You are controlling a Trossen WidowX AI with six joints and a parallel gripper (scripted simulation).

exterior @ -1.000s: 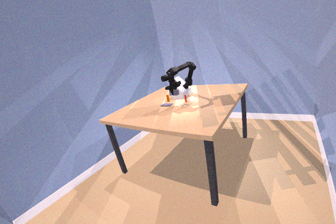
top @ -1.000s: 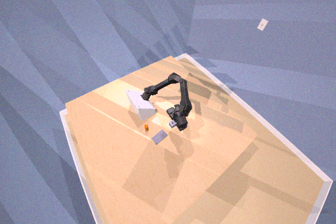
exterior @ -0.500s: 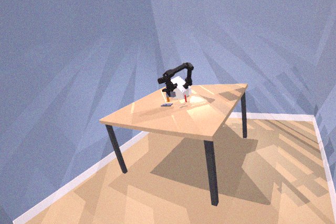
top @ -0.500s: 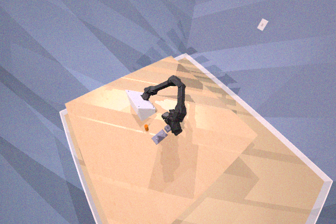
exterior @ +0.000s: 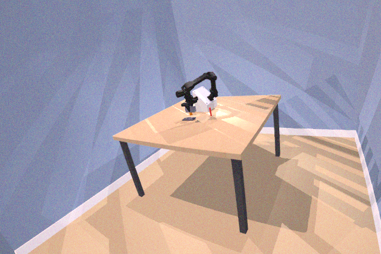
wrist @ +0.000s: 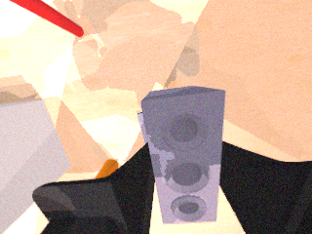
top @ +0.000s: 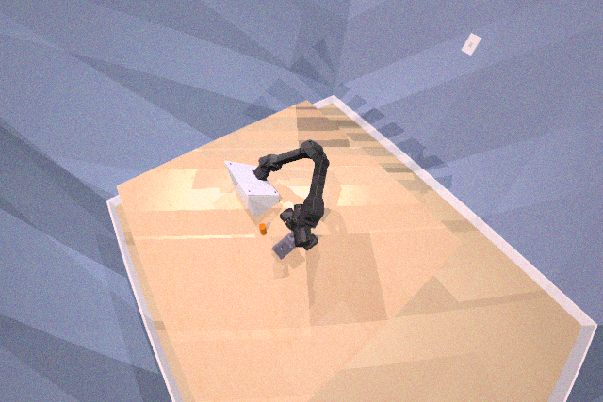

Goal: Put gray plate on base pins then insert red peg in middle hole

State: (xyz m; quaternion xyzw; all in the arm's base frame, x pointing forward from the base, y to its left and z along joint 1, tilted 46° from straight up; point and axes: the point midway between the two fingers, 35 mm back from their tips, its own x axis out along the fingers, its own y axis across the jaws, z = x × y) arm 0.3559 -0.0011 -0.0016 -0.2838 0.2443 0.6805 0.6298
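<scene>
My gripper tip is now 10 mm past the gray base, 50 mm to the left of it and 80 mm above it. The rest, counted from my gripper tip: red peg (130 mm behind, 130 mm to the left, 50 mm below); gray plate (30 mm above); orange cylinder (120 mm behind, 110 mm to the right, 50 mm below).
</scene>
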